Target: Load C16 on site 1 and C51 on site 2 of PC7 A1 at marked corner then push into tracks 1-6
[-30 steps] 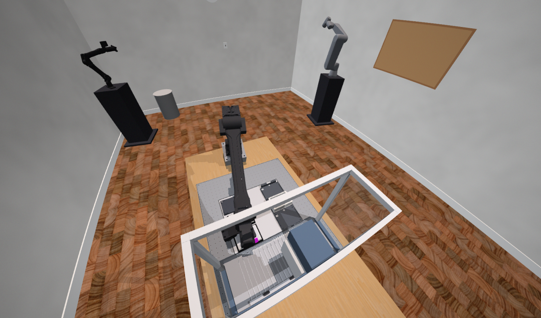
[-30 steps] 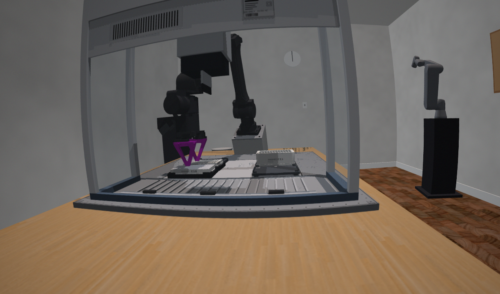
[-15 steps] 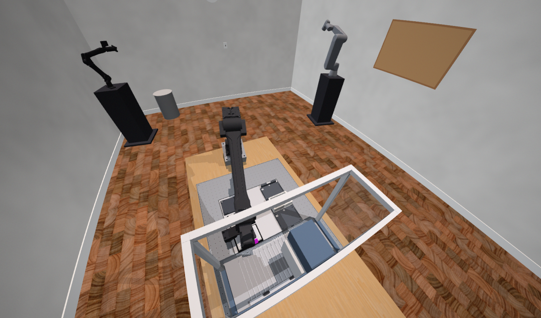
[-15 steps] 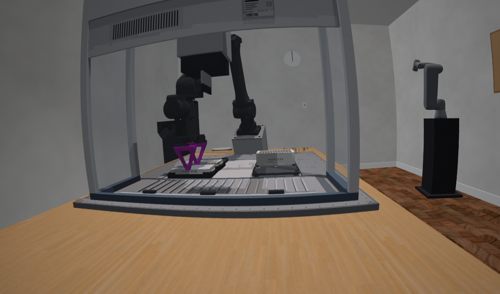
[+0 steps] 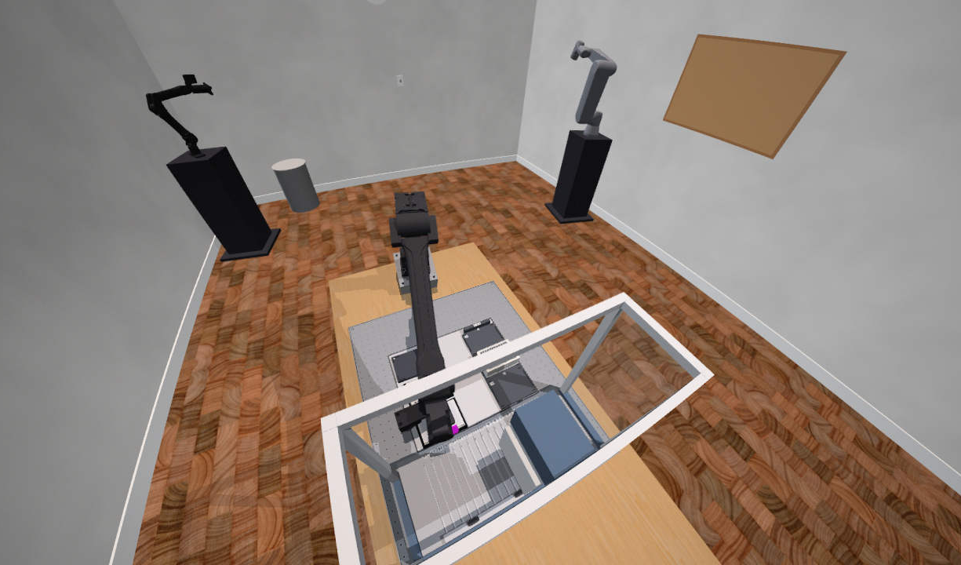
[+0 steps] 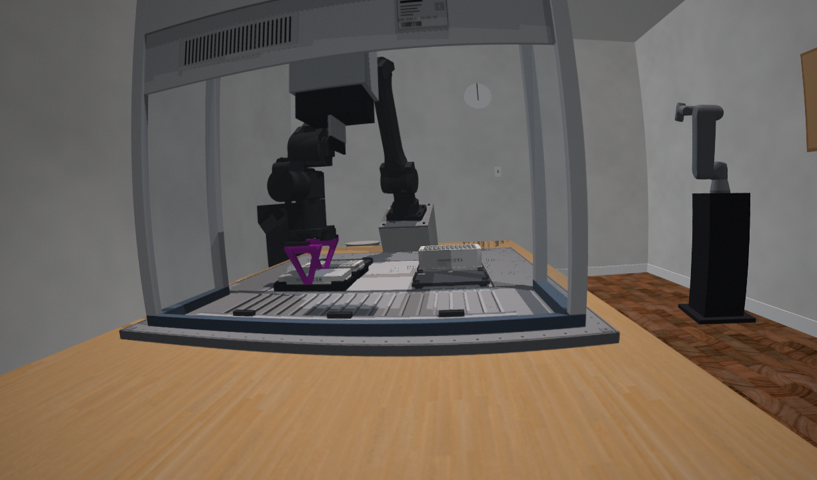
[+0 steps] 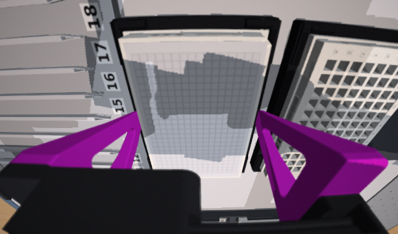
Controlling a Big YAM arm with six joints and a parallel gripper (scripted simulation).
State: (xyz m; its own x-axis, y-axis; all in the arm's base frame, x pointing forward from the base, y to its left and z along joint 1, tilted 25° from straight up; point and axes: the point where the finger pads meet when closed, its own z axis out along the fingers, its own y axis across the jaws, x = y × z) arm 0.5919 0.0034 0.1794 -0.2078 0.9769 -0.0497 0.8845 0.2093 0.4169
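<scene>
The nest S3 lies 10 mm below my hand. From my hand the other things lie so: carrier PC7: 160 mm behind, 230 mm to the left; then 96-well plate C15: 110 mm behind, 20 mm to the right; then nest S1: 220 mm behind, 60 mm to the right, 10 mm below.
</scene>
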